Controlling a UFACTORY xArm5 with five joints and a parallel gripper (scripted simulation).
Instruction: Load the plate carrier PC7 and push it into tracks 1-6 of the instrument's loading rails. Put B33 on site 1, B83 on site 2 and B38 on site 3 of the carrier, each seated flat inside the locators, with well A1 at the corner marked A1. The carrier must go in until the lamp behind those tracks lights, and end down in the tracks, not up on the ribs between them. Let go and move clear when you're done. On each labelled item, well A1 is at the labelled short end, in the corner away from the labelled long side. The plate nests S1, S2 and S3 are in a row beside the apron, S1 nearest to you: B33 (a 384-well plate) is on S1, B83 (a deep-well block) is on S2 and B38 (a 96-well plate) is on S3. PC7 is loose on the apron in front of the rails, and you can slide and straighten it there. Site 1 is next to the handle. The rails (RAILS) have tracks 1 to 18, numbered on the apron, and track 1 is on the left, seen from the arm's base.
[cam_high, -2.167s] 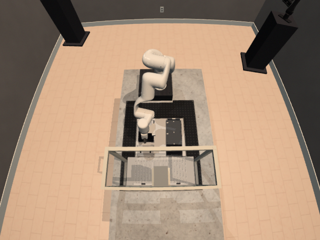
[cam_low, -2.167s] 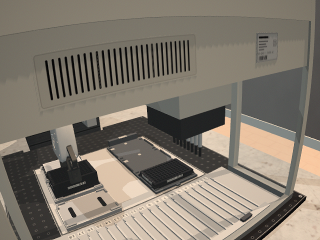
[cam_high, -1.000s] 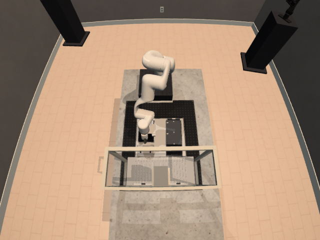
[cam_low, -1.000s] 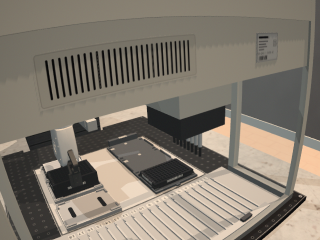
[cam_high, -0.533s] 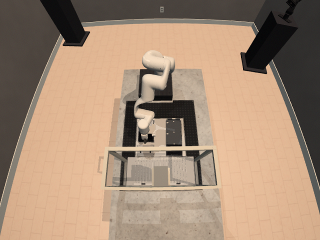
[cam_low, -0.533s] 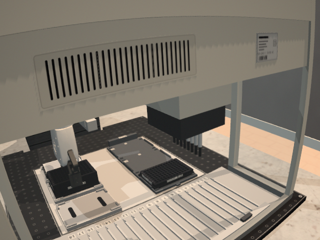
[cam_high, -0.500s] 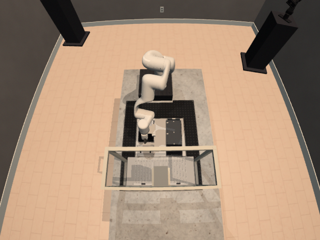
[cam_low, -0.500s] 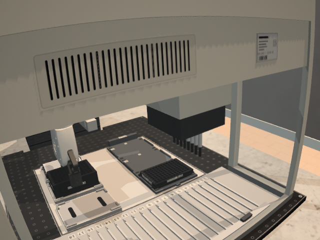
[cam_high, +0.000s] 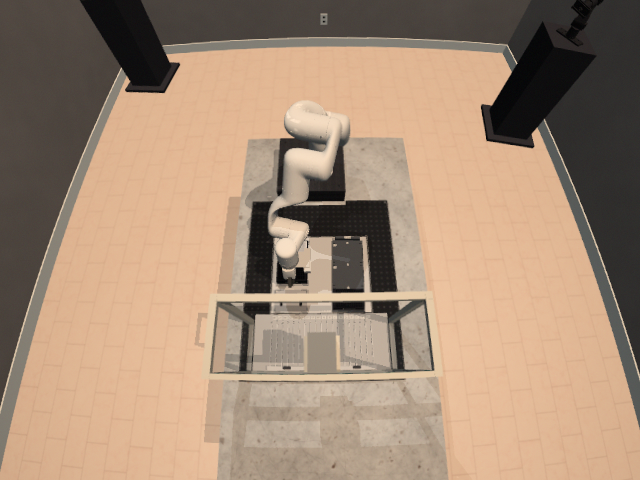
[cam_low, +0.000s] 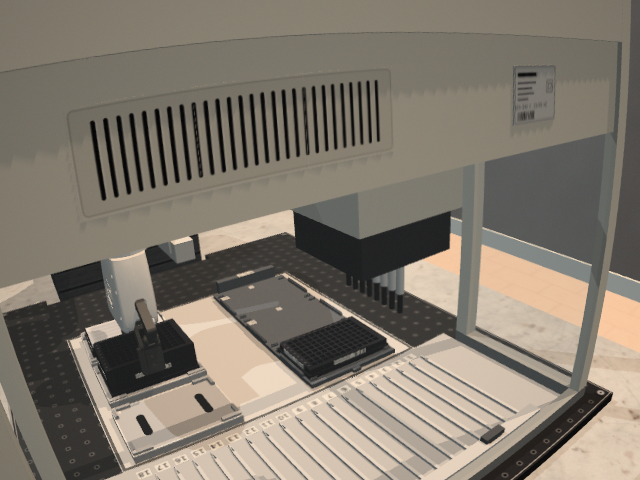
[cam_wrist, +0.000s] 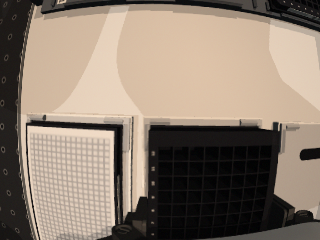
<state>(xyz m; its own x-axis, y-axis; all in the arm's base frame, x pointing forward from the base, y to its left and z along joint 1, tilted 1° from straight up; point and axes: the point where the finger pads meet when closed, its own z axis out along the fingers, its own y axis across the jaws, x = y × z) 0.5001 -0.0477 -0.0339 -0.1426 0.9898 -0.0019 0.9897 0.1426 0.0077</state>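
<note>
The plate carrier lies 24 cm to the left of my hand, 3 cm below it and 3 cm behind it. The rest, counted from my hand: plate (25 cm to the left, 8 cm ahead, 3 cm below).
</note>
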